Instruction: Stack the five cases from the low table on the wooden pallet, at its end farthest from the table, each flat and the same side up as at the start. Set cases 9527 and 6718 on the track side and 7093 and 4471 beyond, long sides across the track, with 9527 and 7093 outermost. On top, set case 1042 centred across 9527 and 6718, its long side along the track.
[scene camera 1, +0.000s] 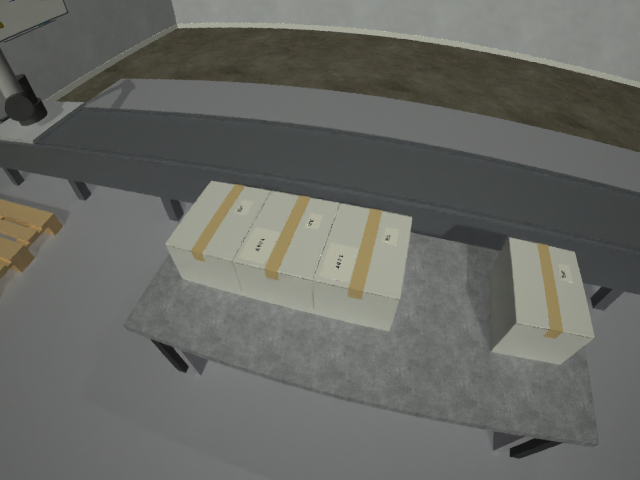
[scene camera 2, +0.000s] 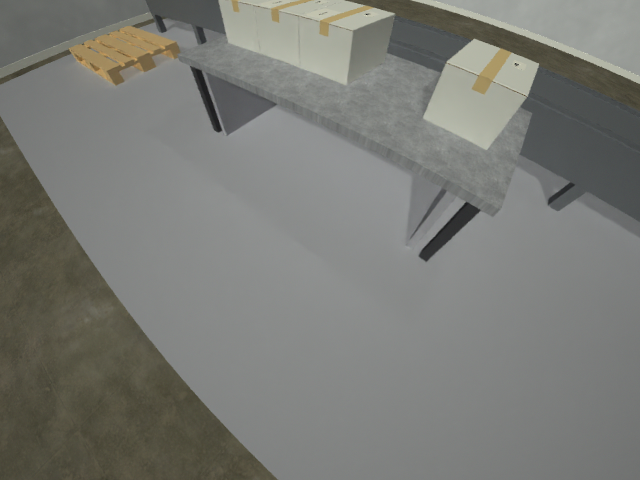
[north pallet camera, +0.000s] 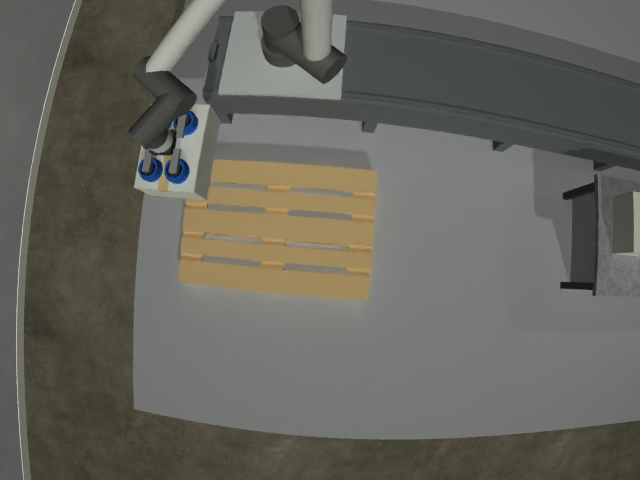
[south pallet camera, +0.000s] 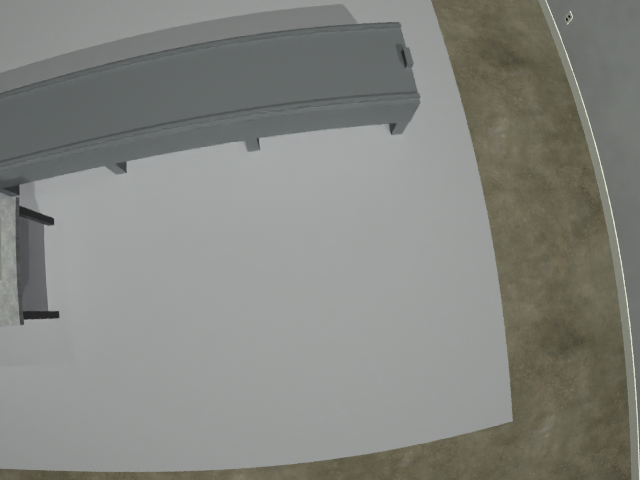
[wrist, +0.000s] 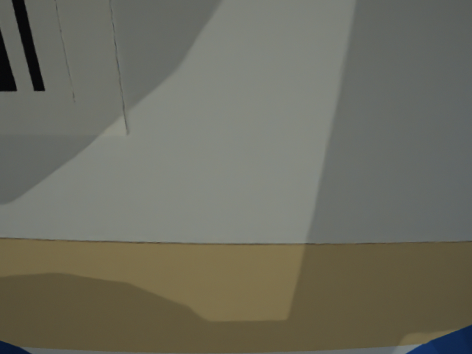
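Where they show: hand at its tool point: (wrist: 228, 241); arm's base at its link origin: (scene camera 1: 34, 118).
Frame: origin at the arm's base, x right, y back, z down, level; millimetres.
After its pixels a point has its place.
My suction gripper (north pallet camera: 168, 146) @[x 363, y -795, z -560 mm] is shut on a white taped case (north pallet camera: 191, 149) @[x 259, y -804, z -582 mm], whose number I cannot read. It holds the case flat above the far, track-side corner of the wooden pallet (north pallet camera: 279, 227) @[x -50, y -1004, z 426 mm] (scene camera 2: 124, 48) @[x -214, y -1023, z 426 mm], partly past its end. The case hides that corner; no case shows on the pallet. In scene camera 1, three cases stand side by side on the low table (scene camera 1: 439, 372) @[x -3292, y -1141, z 40 mm] (scene camera 2: 361, 108) @[x -3248, y -1143, z 40 mm]: a left case (scene camera 1: 227, 232) @[x -2437, y -904, z -185 mm], a middle case (scene camera 1: 273, 289) @[x -2652, y -1022, z -67 mm] and a third case (scene camera 1: 346, 227) @[x -2856, y -763, z -185 mm]. A separate case (scene camera 1: 527, 279) @[x -3536, y -833, z -185 mm] (scene camera 2: 475, 111) @[x -3651, y -1022, z -72 mm] stands at the right end. Their printed numbers are not surely readable.
The floor rail (scene camera 1: 310, 149) (north pallet camera: 465, 77) (south pallet camera: 232, 82) runs along the table and the pallet. The arm's white carriage (north pallet camera: 237, 77) @[x 250, y -196, z 0 mm] (scene camera 1: 56, 113) @[x -199, y 96, z 0 mm] is at the rail's pallet end. Black table legs (scene camera 2: 204, 98) (north pallet camera: 578, 285) stand between table and floor.
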